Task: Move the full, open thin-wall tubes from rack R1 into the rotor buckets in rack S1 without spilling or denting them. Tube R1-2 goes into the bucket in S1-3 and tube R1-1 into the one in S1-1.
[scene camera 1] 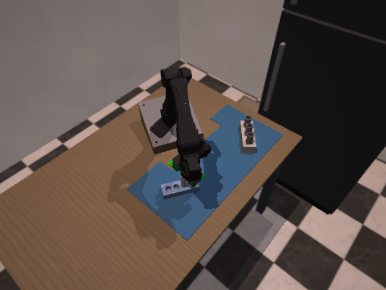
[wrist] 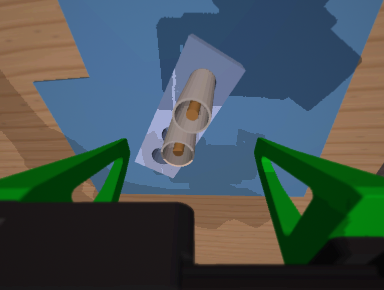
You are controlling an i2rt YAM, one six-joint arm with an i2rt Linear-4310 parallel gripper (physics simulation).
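Seen in the pictures: gripper, fingertip midpoint: [wrist: 192,145]; arm's base, link origin: [scene camera 1: 168,120].
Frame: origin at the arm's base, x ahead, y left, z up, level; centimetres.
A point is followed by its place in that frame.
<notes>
Rack R1 [scene camera 1: 167,194] {x 24.4, y -28.7, z -6.1 cm} [wrist: 212,56] {x 29.9, y -15.9, z -5.9 cm} is a pale lavender block lying on the blue mat. In the wrist view two pale thin-wall tubes, the nearer one [wrist: 201,89] {x 29.1, y -17.1, z -0.9 cm} and the other [wrist: 184,132] {x 27.6, y -20.0, z -0.3 cm}, stand in it with amber contents showing inside; two bare holes are at its other end. In the scene view one tube [scene camera 1: 183,182] {x 27.8, y -22.2, z -1.4 cm} shows partly beneath the hand. My gripper [scene camera 1: 187,170] [wrist: 192,145] {x 28.1, y -20.8, z 0.2 cm} is open above rack R1, its green fingers wide apart on either side of the tubes, holding nothing. Rack S1 [scene camera 1: 248,149] {x 37.8, y 13.4, z -6.1 cm} is off-white and holds dark buckets [scene camera 1: 248,119] {x 30.2, y 23.6, z 1.1 cm} [scene camera 1: 250,138] {x 37.0, y 14.7, z 0.0 cm} in a row. Labels are unreadable.
The blue mat [scene camera 1: 230,170] {x 37.2, y -0.3, z -8.7 cm} [wrist: 115,30] {x 20.7, y -13.0, z -8.7 cm} lies on the wooden table [scene camera 1: 90,210] {x 3.4, y -52.7, z -9.0 cm} [wrist: 30,35] {x 11.2, y -12.2, z -9.0 cm}. The arm's grey base block [scene camera 1: 149,120] {x -6.7, y -6.5, z 0.8 cm} is at the back. Rack S1 is near the table's far right corner, with a black fridge [scene camera 1: 330,100] beyond it.
</notes>
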